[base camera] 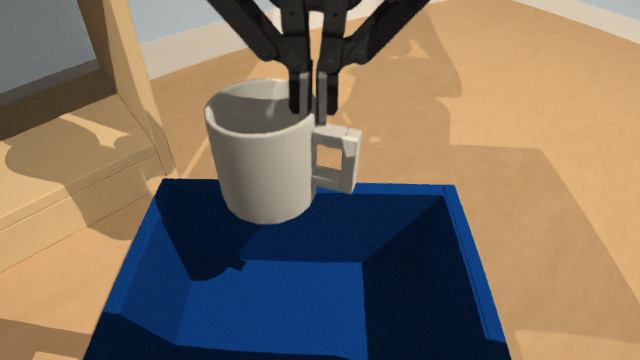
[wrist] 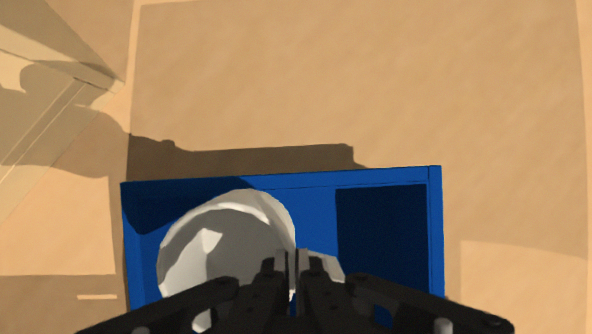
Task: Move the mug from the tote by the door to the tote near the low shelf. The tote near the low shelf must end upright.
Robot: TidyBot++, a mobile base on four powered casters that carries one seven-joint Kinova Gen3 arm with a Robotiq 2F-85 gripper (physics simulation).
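Places are measured from the arm's base along level axes (x ahead, y right, z down), in millimetres.
Pixels of known places: gripper, between the fingertips: [base camera: 313, 117] [wrist: 292, 265].
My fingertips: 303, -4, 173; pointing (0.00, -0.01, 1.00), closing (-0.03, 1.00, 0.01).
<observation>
Behind a point stands the place of what it marks, as x, y, z.
A white mug [base camera: 262, 170] {266, -35, 189} [wrist: 225, 250] {295, -57, 237} hangs upright from my gripper [base camera: 314, 117] {303, -4, 173} [wrist: 292, 265] {303, -4, 173}. The gripper is shut on the mug's wall at the handle side, one finger inside the rim and one outside. The handle points right in the base camera view. The mug is over the left part of the blue tote [base camera: 465, 260] {258, 123, 277} [wrist: 436, 225] {295, 130, 277}, its base near the height of the far rim; the exact height is hard to tell. The tote stands upright on the floor, and its visible floor part shows bare blue. The near part of the tote is cut off in both views.
A low wooden shelf [base camera: 75, 155] {437, -349, 318} [wrist: 55, 100] {442, -256, 318} stands to the left of the tote, its upright close to the tote's far left corner. Walls with a pale baseboard [base camera: 200, 47] {926, -313, 357} run behind. Shadows of the arm and mug fall on the floor and the tote.
</observation>
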